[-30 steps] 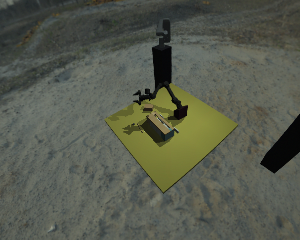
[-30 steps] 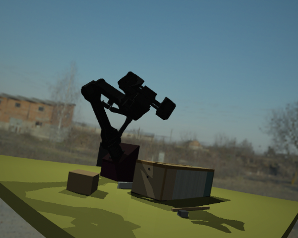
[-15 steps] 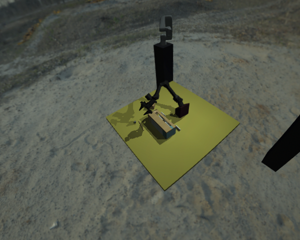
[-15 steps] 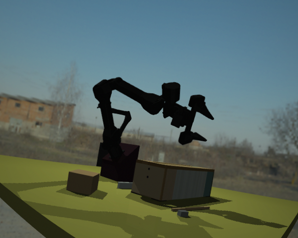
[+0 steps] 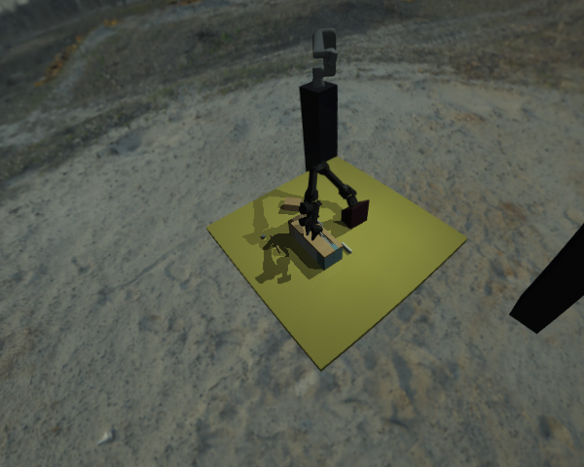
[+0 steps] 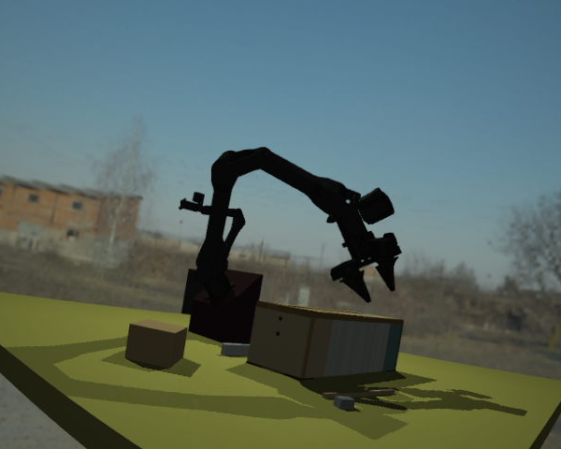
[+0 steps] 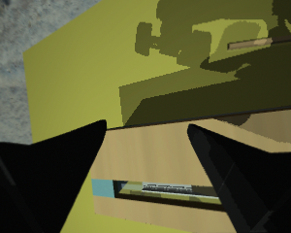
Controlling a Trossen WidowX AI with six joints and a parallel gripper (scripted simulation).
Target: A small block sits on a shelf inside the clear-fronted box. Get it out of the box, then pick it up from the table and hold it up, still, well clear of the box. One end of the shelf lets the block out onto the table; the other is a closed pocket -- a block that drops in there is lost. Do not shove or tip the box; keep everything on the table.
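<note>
Now: the clear-fronted box 12 cm behind my gripper tip, 4 cm to the right of it and 12 cm below it. From my gripper tip the other things lie so: thin stick: 10 cm ahead, 24 cm to the right, 17 cm below; then tan block: 10 cm behind, 4 cm to the right, 9 cm below; then dark piece: 12 cm ahead, 35 cm to the right, 17 cm below.
</note>
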